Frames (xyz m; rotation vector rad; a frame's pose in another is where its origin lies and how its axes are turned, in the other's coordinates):
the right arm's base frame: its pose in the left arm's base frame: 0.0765 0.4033 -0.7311 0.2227 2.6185 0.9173
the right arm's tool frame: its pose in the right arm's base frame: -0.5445 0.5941 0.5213 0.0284 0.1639 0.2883
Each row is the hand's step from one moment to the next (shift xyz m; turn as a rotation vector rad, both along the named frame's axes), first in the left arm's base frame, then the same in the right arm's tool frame.
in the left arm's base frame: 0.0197 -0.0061 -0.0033 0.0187 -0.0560 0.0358
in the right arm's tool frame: -0.0206 -0.0003 0.0032 -0.0375 -0.0105 -0.0570
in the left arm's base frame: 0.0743 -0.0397 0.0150 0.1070 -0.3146 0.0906
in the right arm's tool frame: -0.0833 0.0047 -0.0189 -0.2155 -0.1293 -0.2355
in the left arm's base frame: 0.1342 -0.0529 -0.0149 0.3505 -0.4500 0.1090
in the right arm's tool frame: -0.1446 -0.0053 0.0094 -0.4915 -0.1374 -0.2771
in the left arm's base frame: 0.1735 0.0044 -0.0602 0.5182 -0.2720 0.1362
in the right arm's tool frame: -0.1606 0.0178 0.0874 -0.5783 0.0565 -0.1529
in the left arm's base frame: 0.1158 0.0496 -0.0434 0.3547 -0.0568 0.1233
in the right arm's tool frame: -0.0896 0.0425 0.0890 -0.3459 0.1487 -0.0495
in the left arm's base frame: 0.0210 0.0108 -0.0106 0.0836 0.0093 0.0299
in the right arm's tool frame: -0.0156 0.0072 0.0193 -0.0729 0.0515 0.0014
